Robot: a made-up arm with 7 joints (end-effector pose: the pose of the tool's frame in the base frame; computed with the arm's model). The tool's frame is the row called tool.
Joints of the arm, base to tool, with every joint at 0 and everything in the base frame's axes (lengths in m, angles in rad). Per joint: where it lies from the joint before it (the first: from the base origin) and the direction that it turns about. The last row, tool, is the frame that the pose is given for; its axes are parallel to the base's.
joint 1: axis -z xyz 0 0 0.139
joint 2: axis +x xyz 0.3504 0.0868 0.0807
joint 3: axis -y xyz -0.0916 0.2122 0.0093
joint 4: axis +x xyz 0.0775 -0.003 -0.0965
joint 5: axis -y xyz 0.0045 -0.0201 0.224
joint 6: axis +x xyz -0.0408 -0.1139 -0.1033
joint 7: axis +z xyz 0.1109 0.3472 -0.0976
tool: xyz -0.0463 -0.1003 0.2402
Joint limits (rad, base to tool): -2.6..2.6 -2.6..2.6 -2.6..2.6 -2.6..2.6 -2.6..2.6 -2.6..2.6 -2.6..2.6
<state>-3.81 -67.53 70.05 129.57 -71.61 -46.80 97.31</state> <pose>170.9 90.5 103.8 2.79 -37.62 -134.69</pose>
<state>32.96 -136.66 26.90 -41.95 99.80 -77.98 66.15</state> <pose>400.6 -342.0 -396.1 91.86 22.39 -61.70</pose>
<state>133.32 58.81 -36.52 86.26 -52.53 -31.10 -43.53</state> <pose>-194.9 -213.1 337.0 108.53 -48.85 -47.16</pose>
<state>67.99 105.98 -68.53 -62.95 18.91 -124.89 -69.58</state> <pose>387.6 -191.6 168.4 -71.06 -70.16 -85.56</pose>
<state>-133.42 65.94 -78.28 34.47 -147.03 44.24 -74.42</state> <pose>-468.4 -88.9 313.4 105.86 49.12 -11.67</pose>
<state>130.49 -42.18 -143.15 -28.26 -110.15 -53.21 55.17</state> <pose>97.4 -600.7 24.7 -111.41 45.56 -67.67</pose>
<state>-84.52 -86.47 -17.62 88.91 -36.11 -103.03 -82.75</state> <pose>-23.9 -26.9 -156.8 -49.50 -85.68 21.96</pose>
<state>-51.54 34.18 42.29 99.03 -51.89 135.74 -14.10</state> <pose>151.9 738.6 -31.6 -44.69 -104.52 -19.99</pose>
